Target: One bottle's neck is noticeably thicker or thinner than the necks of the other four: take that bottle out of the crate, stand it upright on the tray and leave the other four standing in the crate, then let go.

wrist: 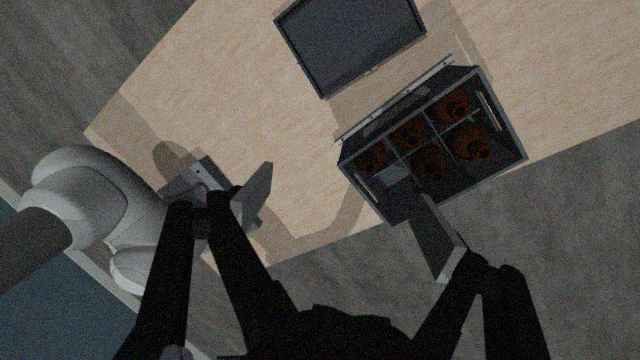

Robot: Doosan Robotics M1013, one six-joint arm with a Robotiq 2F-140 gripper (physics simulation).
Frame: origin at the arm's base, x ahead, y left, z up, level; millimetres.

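Seen in the pictures: gripper, fingertip midpoint: point(343, 193).
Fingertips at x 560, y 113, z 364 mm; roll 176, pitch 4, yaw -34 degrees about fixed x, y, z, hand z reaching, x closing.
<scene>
A point is followed by its place in that frame.
A dark crate point(503, 114) @(x 792, y 49, z 133 mm) with dividers stands right of centre in the wrist view. Brown bottles stand in its compartments: one at the far right point(452, 106) @(x 728, y 82, z 109 mm), one at the near right point(469, 141) @(x 751, y 0, z 84 mm), two in the middle point(407, 134) @(x 646, y 63, z 115 mm) point(426, 161) @(x 669, y -15, z 82 mm) and one at the far left point(370, 157) @(x 569, y 38, z 102 mm). The near-left compartment shows no bottle, though a finger partly covers it. Which neck differs I cannot tell in this dim view. The dark tray point(350, 40) @(x 601, y 256, z -37 mm) lies beyond the crate, its far part cut off by the frame; no bottle shows on it. My gripper point(343, 193) @(x 560, y 113, z 364 mm) is open and empty, its right finger overlapping the crate's near-left corner in view.
A pale rail point(395, 100) @(x 652, y 105, z -12 mm) runs along the crate's tray side. The light wooden table point(225, 90) @(x 271, y 282, z -42 mm) has an edge near the crate, with grey floor point(575, 200) beyond. A white robot arm part point(90, 195) @(x 44, y 197, z 237 mm) and a grey metal bracket point(217, 170) @(x 123, y 100, z -31 mm) are at left.
</scene>
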